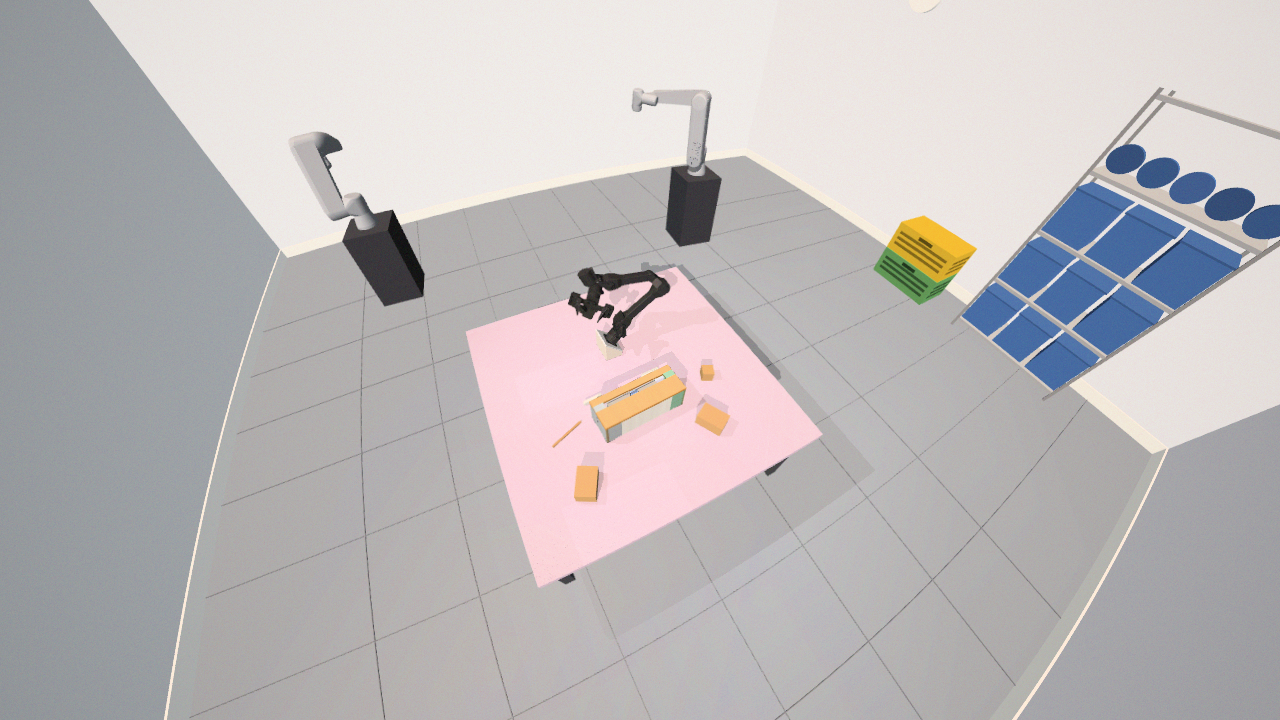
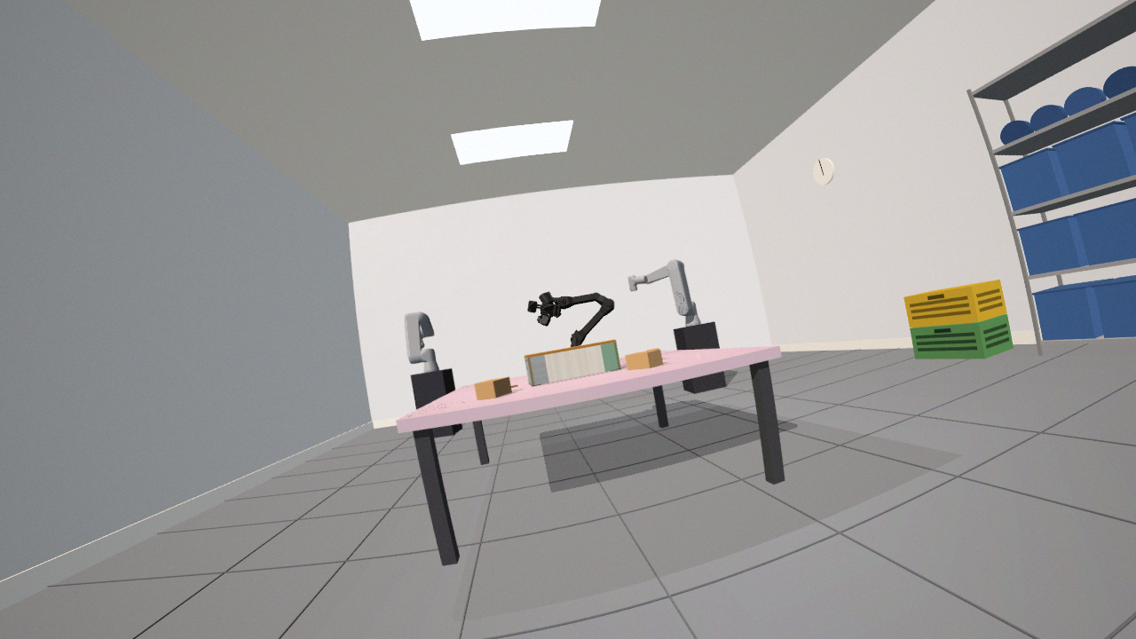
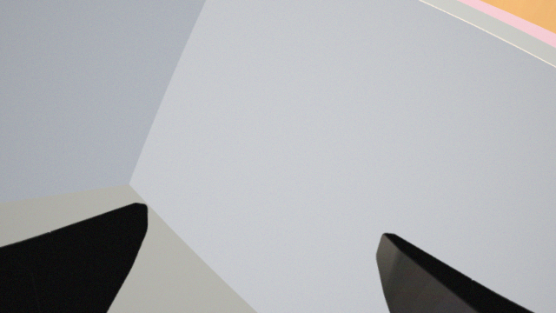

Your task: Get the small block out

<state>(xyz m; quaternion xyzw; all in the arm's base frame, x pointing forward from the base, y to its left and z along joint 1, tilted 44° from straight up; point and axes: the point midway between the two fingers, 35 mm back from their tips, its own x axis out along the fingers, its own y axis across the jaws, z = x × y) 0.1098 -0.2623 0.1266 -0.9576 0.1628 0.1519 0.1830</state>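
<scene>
Now: the clear-fronted box 290 mm below my gripper tip, 230 mm ahead of it and 120 mm to the left of it. From my gripper tip the other things lie so: thin orange stick: 350 mm below, 280 mm ahead, 200 mm to the right; light blue block: 270 mm below, 240 mm ahead, 120 mm to the left.
</scene>
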